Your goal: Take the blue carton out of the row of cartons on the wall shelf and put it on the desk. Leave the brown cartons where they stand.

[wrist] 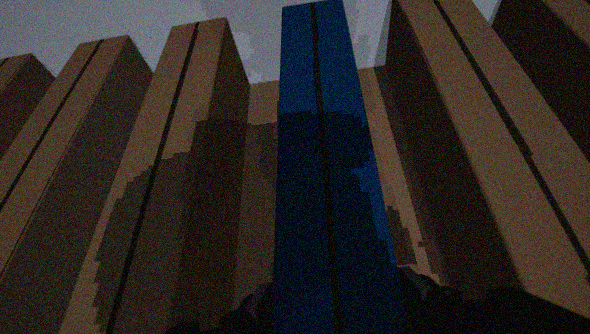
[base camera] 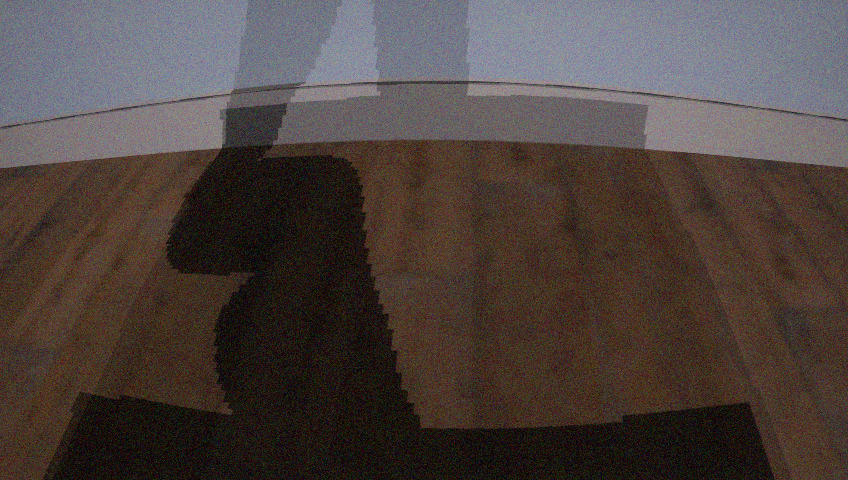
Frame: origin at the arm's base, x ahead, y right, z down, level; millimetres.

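Where they show: gripper, between the fingertips: (wrist: 335, 293).
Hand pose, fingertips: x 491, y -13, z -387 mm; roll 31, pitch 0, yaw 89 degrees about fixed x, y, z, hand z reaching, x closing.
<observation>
After its pixels a point has its place.
The blue carton (wrist: 320, 75) {z -424, x 618, y -5 mm} stands upright in the row on the wall shelf (wrist: 263, 102) {z -344, x 691, y -63 mm}, with a dark stripe down its front; its lower end is out of view. Brown cartons stand on both sides, the nearest left (wrist: 172, 130) {z -424, x 588, y -101 mm} and right (wrist: 480, 110) {z -424, x 569, y 77 mm} each apart from it by a gap. My gripper (wrist: 335, 293) {z -387, x 491, y -13 mm} is open, its dark fingertips low in the wrist view, one on each side of the blue carton and close to its sides. Whether they touch it is too dark to tell. The desk does not show in either view.
More brown cartons stand farther left (wrist: 65, 105) {z -424, x 632, y -197 mm} and at the right edge (wrist: 540, 65) {z -391, x 635, y 160 mm}. A pale wall rises behind the row. The base camera view shows wooden floor (base camera: 535, 267) {z 396, x 467, y 78 mm}, a pale skirting (base camera: 731, 127) {z 347, x 697, y 416 mm}, a blue-grey wall (base camera: 654, 41) {z 236, x 714, y 268 mm} and dark shadows.
</observation>
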